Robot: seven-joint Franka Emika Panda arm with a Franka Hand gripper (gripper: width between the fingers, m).
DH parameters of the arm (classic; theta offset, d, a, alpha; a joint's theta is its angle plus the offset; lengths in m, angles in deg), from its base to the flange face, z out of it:
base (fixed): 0 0 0 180
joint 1: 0 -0.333 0 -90
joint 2: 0 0 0 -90
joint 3: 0 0.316 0.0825 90
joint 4: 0 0 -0.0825 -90
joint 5: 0 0.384 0 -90
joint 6: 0 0 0.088 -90
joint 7: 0 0.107 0 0
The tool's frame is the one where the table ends.
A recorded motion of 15 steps. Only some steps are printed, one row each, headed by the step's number.
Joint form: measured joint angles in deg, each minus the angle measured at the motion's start. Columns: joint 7, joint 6, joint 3, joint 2, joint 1, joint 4, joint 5.
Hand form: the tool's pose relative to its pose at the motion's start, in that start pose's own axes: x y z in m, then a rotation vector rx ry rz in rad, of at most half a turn. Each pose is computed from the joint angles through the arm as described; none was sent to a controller.
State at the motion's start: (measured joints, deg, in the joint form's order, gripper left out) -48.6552 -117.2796 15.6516 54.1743 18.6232 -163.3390 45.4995
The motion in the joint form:
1: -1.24 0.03 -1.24 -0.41 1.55 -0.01 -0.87
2: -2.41 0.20 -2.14 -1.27 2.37 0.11 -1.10
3: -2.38 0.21 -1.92 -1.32 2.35 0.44 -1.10
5: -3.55 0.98 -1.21 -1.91 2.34 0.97 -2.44
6: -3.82 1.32 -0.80 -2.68 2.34 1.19 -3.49
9: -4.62 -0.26 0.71 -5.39 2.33 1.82 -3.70
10: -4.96 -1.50 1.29 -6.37 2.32 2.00 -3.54
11: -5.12 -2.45 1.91 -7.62 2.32 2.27 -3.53
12: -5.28 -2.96 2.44 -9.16 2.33 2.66 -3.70
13: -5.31 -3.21 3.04 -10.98 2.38 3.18 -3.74
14: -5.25 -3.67 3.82 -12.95 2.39 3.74 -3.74
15: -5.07 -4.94 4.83 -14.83 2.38 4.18 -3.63
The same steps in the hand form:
1: -0.0042 0.0128 -0.0055 -0.0085 0.0073 0.0117
2: -0.0067 0.0214 -0.0068 -0.0018 0.0092 0.0176
3: -0.0044 0.0200 -0.0078 -0.0044 0.0097 0.0123
5: -0.0026 0.0177 -0.0048 -0.0081 -0.0246 -0.0272
6: -0.0026 0.0181 -0.0008 -0.0091 -0.0525 -0.0404
9: 0.0027 0.0210 0.0106 -0.0153 -0.0800 -0.0586
10: 0.0053 0.0226 0.0142 -0.0239 -0.0808 -0.0649
11: 0.0077 0.0243 0.0193 -0.0277 -0.0889 -0.0684
12: 0.0097 0.0262 0.0254 -0.0241 -0.1044 -0.0713
13: 0.0119 0.0280 0.0328 -0.0139 -0.1231 -0.0701
14: 0.0147 0.0294 0.0413 -0.0049 -0.1424 -0.0695
15: 0.0179 0.0306 0.0499 -0.0065 -0.1546 -0.0696

